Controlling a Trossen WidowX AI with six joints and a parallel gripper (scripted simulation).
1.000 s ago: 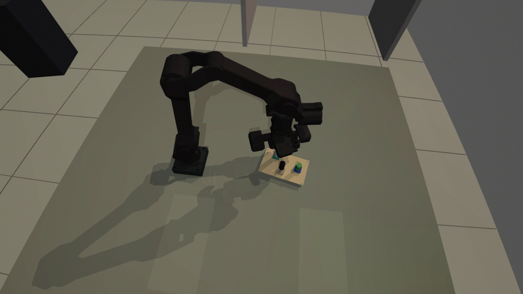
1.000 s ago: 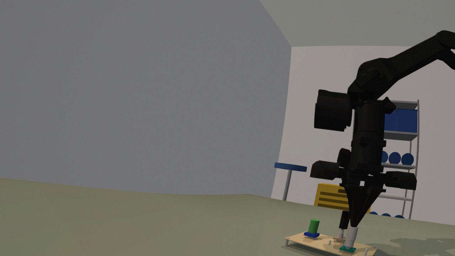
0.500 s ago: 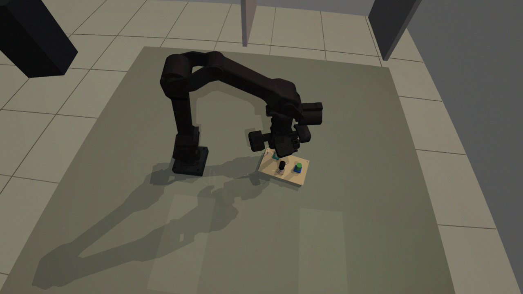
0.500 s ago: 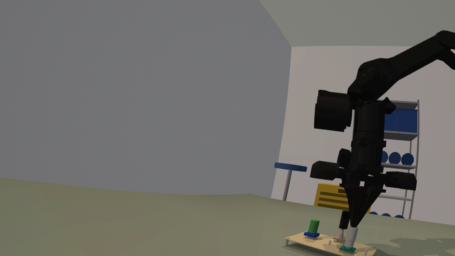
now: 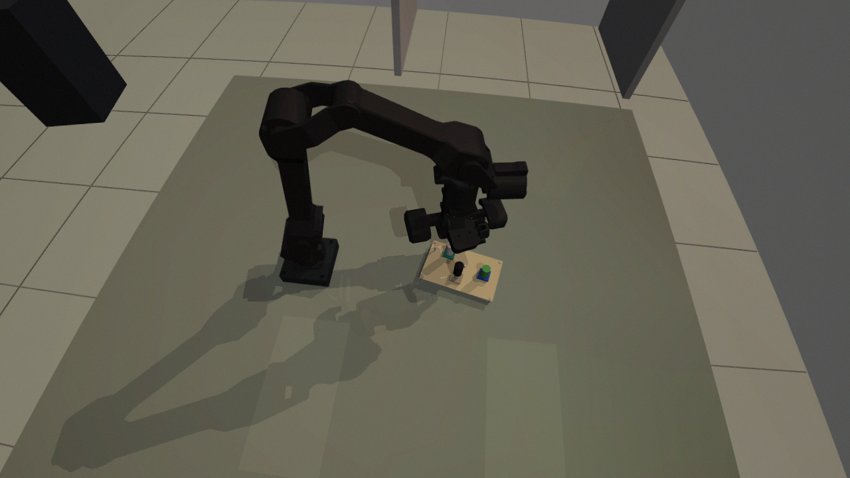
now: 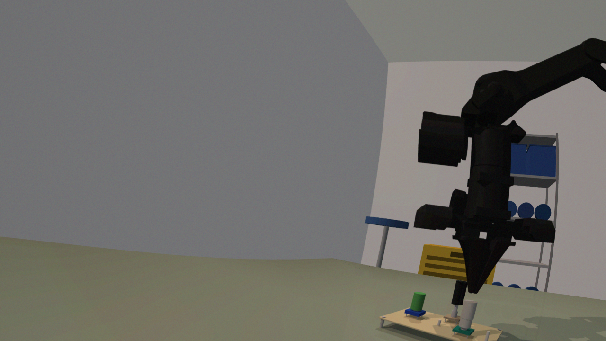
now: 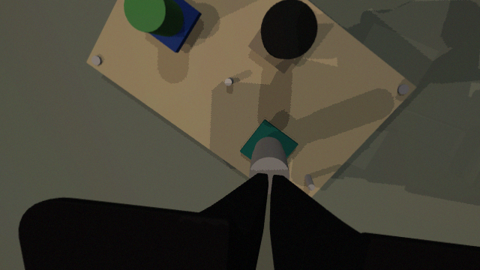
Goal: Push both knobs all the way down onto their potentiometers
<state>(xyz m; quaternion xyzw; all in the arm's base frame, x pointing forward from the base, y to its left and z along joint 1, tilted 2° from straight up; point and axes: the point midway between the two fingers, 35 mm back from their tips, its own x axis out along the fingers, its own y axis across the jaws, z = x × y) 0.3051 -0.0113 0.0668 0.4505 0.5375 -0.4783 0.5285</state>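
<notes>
Now: gripper tip 1 cm short of the black knob, 6 cm to the left of it and 1 cm above it. From my gripper tip the other things lie so: white knob: 3 cm below.
</notes>
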